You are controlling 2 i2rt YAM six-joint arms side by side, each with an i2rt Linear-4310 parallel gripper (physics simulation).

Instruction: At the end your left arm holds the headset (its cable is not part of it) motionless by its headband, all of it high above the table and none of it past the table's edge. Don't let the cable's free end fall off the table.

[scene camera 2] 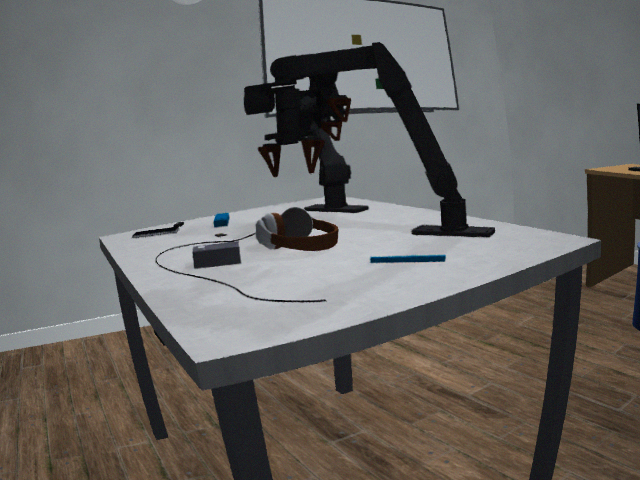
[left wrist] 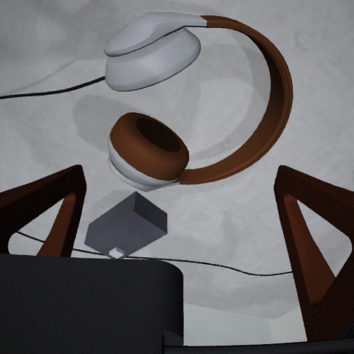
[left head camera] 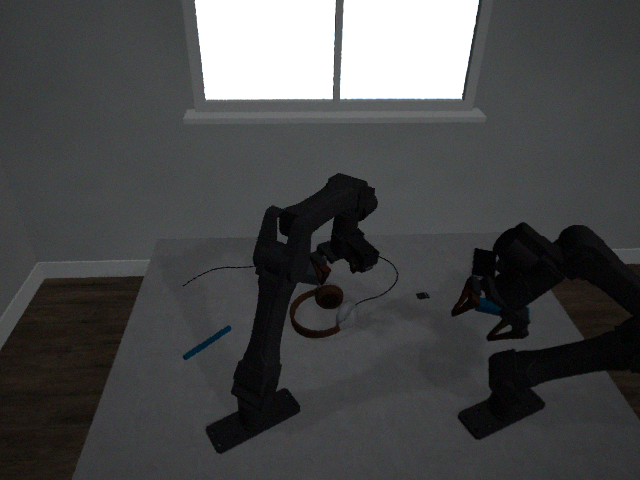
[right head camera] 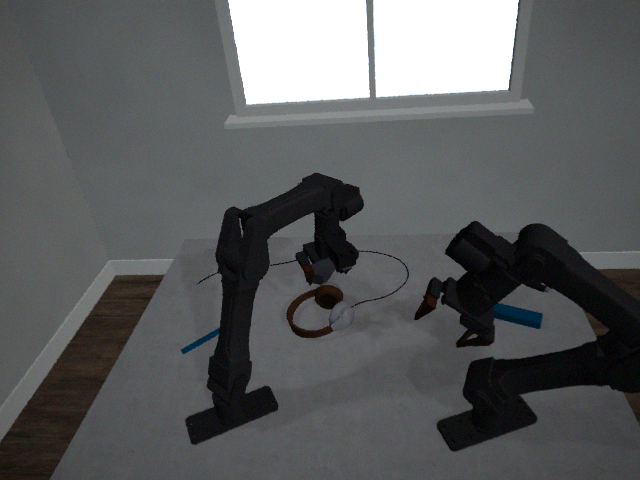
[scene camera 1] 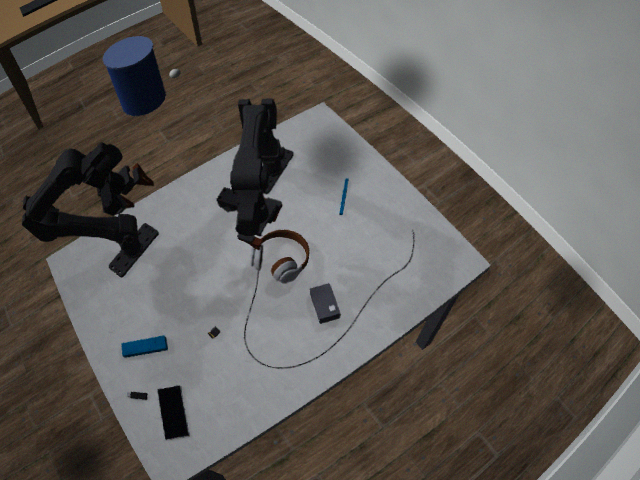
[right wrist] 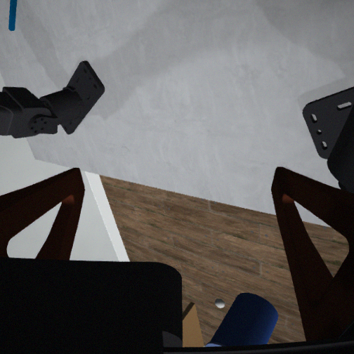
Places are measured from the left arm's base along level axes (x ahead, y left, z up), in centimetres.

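Where they show: left gripper, between the fingertips: (scene camera 2: 293, 175) (left head camera: 336, 277) (right head camera: 327, 278) (scene camera 1: 265, 234); right gripper, between the fingertips: (scene camera 2: 341, 131) (left head camera: 469, 326) (right head camera: 436, 331) (scene camera 1: 143, 194); left arm's base, origin of its link: (scene camera 2: 454, 233) (left head camera: 254, 420) (right head camera: 232, 415) (scene camera 1: 272, 170); right arm's base, origin of its link: (scene camera 2: 336, 209) (left head camera: 501, 411) (right head camera: 486, 423) (scene camera 1: 133, 250).
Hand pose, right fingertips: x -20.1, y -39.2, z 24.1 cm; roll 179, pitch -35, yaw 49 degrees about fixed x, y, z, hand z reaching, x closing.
Things, the pixels of their top centre, and the offset from my right fingertips. "pt": a spot on its surface instead.
- free end, a spot on its surface: (scene camera 2: 325, 300) (scene camera 1: 413, 230) pt dx +72.0, dy +35.7, dz -23.9 cm
- dark grey box, centre of its top: (scene camera 2: 215, 244) (scene camera 1: 324, 300) (left head camera: 313, 263) (right head camera: 320, 263) dx +56.9, dy +0.5, dz -20.0 cm
- thin blue bar, centre of its top: (scene camera 2: 408, 256) (left head camera: 207, 340) (right head camera: 206, 336) (scene camera 1: 344, 195) dx +46.8, dy +38.6, dz -23.1 cm
- blue block, centre of its top: (right head camera: 512, 311) (scene camera 2: 221, 216) (scene camera 1: 143, 345) (left head camera: 502, 306) dx +14.8, dy -34.7, dz -22.0 cm
- black phone, centre of its top: (scene camera 1: 172, 412) (scene camera 2: 155, 231) (left head camera: 484, 262) dx +32.4, dy -47.6, dz -23.2 cm
- USB stick, centre of its top: (scene camera 1: 136, 395) (right head camera: 538, 285) dx +20.3, dy -48.6, dz -23.2 cm
- small chip, centre of its top: (scene camera 1: 214, 332) dx +31.5, dy -20.8, dz -23.9 cm
The headset's brown headband (left head camera: 315, 333) (right head camera: 310, 333) (scene camera 1: 306, 250) (scene camera 2: 310, 241) (left wrist: 282, 100) lies on the table (scene camera 2: 361, 330), joined to two white-and-brown ear cups. Its thin black cable (scene camera 1: 281, 367) (scene camera 2: 242, 293) curves across the table; the free end (scene camera 1: 413, 231) (scene camera 2: 325, 300) rests on the tabletop. My left gripper (scene camera 2: 293, 174) (left wrist: 179, 175) is open and empty, pointing down above the headset; the headband shows ahead of its fingers in the left wrist view. My right gripper (left head camera: 471, 326) (right head camera: 437, 331) (right wrist: 177, 177) is open and empty, raised away from the headset.
A dark grey box (scene camera 1: 324, 302) (scene camera 2: 217, 254) (left wrist: 127, 225) stands near the headset, inside the cable's curve. A thin blue bar (scene camera 1: 344, 196) (scene camera 2: 407, 258), a blue block (scene camera 1: 144, 346), a black phone (scene camera 1: 173, 412), a USB stick (scene camera 1: 138, 395) and a small chip (scene camera 1: 214, 332) lie on the table.
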